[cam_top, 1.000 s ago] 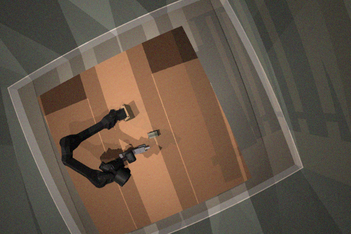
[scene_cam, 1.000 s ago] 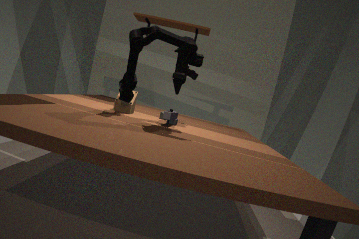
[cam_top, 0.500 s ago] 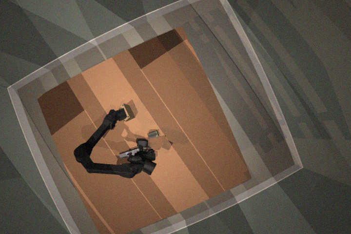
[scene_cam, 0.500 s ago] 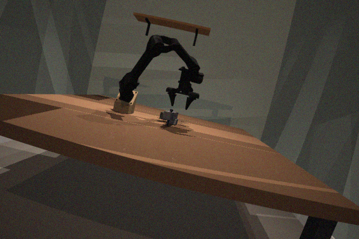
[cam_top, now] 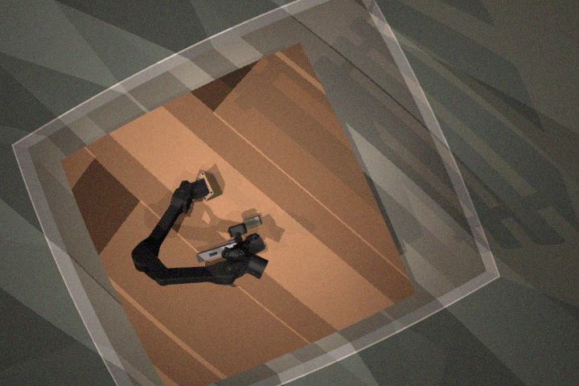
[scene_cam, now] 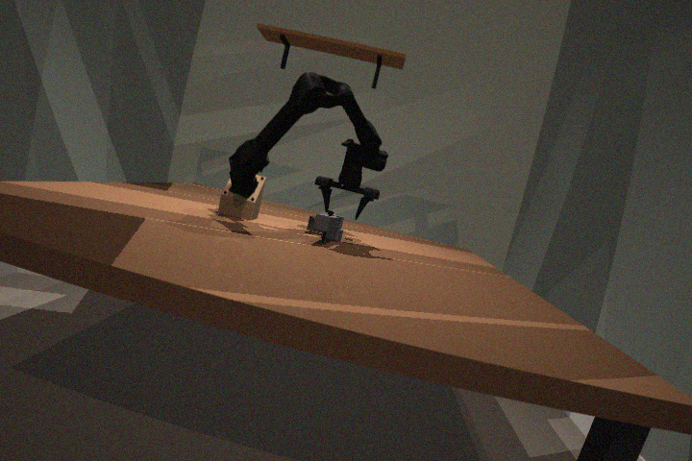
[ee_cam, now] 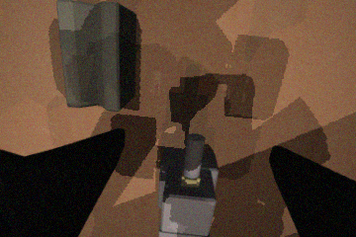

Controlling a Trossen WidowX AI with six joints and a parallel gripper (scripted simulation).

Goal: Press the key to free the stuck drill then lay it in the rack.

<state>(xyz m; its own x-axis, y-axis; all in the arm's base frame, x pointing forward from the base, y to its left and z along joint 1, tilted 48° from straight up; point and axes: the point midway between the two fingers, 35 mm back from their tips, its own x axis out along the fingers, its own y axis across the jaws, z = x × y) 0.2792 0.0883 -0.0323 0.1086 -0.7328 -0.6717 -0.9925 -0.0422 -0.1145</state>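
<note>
Now: the drill 70 mm to the right of my gripper tip and 10 mm below it. The rest, counted from my gripper tip: rack: 70 mm behind, 40 mm to the left, 40 mm below.
</note>
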